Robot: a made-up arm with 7 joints.
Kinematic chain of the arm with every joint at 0, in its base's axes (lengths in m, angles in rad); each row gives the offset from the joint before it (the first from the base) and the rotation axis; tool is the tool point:
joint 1: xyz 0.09 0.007 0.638 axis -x
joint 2: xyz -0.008 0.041 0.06 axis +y
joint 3: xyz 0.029 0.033 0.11 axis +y
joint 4: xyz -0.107 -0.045 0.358 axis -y
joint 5: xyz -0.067 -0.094 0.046 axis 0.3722 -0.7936 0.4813
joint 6: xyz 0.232 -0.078 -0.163 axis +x
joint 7: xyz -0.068 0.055 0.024 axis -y
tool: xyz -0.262 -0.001 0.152
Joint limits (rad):
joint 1: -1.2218..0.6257
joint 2: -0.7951..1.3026
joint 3: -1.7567..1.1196
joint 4: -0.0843..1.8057
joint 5: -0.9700..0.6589
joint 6: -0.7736..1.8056
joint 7: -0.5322..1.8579
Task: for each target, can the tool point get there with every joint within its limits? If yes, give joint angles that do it. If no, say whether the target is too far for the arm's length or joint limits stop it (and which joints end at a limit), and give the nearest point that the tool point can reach.
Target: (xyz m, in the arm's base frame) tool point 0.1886 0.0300 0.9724
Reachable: yes | joints 0.3975 0.1796 -0.6040 0.5312 0.4908 -0.4746 1.4012
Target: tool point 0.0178 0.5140 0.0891
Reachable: no: joint limits stop it (at a limit: joint 1, joint 2, joint 4, joint 5, joint 6) | nearest point 0.0191 0.3592 0.1774 | short by 0.178 m
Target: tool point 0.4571 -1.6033 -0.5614
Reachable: no: too far | nearest point 0.3169 -0.8071 0.4865 | short by 1.324 m
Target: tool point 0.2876 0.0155 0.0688
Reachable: no: joint limits stop it (at a limit: joint 2, joint 3, joint 4, joint 7) | nearest point 0.3071 0.0147 0.1207 | short by 0.055 m
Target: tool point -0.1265 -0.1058 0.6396
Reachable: yes | joints -0.8923 -0.6329 -0.9292 1.0993 0.3929 -0.3790 0.3882
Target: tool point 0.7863 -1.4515 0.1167
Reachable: no: too far | nearest point 0.4655 -0.7686 0.4849 | short by 0.840 m
